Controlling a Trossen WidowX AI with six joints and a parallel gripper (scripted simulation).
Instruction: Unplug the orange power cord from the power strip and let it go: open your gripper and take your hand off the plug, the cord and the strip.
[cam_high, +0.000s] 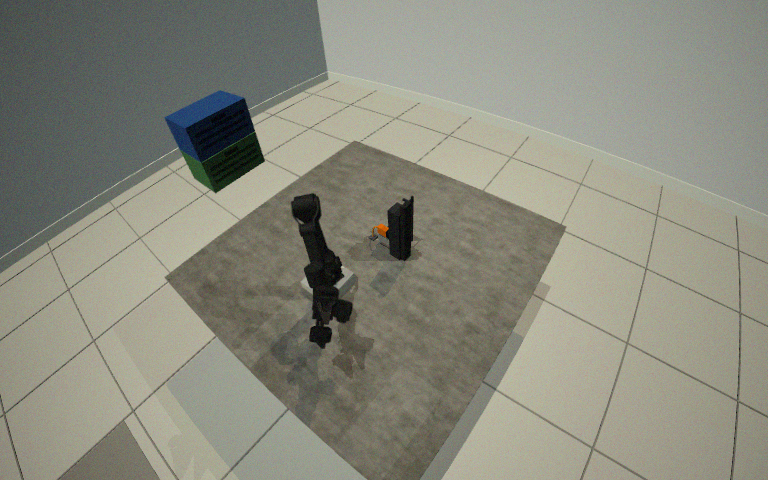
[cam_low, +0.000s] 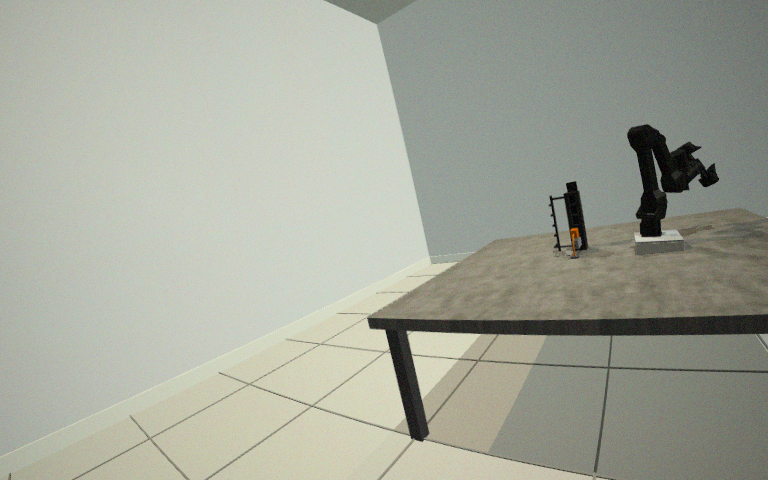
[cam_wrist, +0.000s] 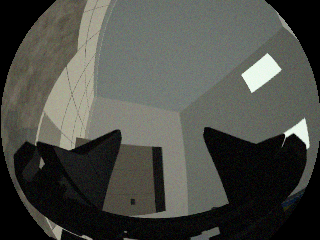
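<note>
Now: the orange plug 50 cm ahead of my gripper tip, 30 cm to the left of it and 19 cm below it.
</note>
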